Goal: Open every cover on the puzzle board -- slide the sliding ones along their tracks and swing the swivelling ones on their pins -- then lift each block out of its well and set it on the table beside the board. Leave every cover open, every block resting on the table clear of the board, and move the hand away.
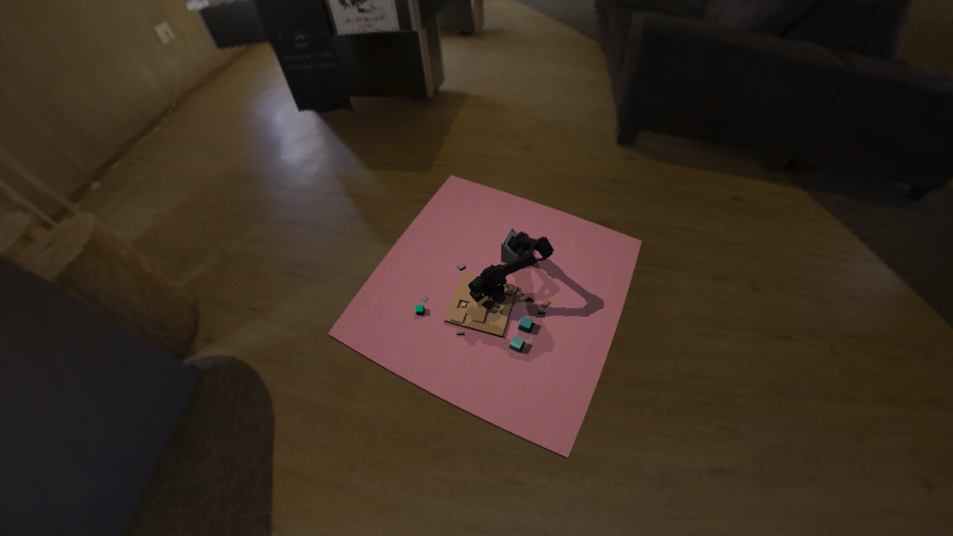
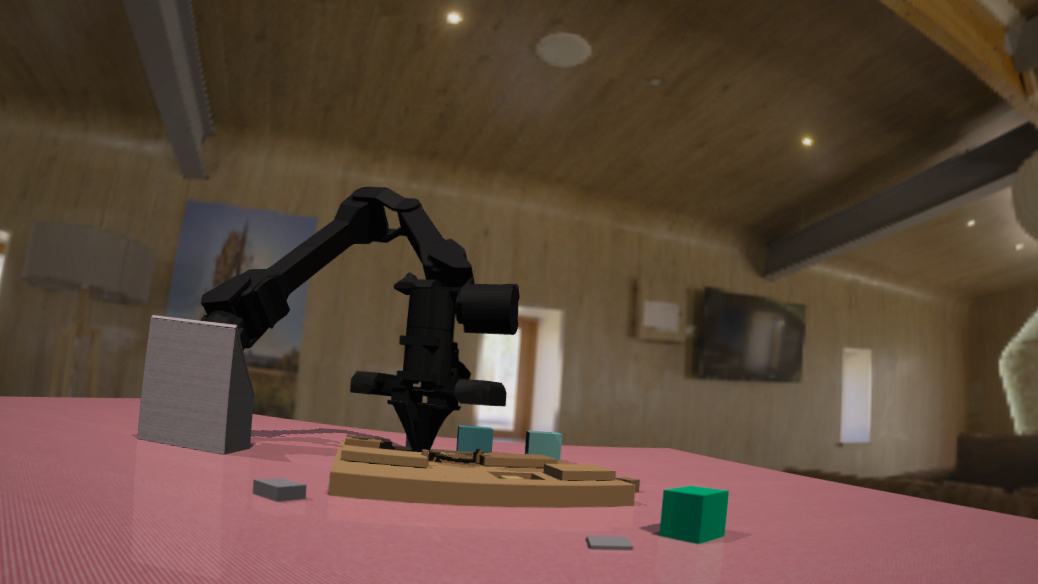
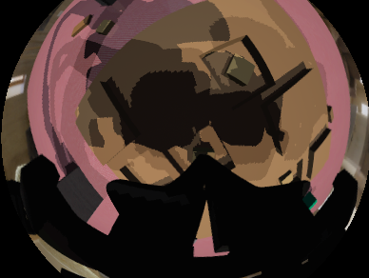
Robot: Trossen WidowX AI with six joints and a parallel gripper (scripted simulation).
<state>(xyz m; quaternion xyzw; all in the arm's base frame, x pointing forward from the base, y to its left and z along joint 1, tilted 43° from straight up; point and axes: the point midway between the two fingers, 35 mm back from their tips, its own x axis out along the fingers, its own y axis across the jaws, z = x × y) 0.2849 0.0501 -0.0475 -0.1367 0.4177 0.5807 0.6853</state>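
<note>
My gripper tip is 5 cm short of the puzzle board. From my gripper tip the other things lie so: dark teal block: 6 cm ahead, 24 cm to the left, 1 cm above; then grey piece: 4 cm behind, 28 cm to the left; then orange piece: 10 cm behind, 27 cm to the left, 2 cm below.
</note>
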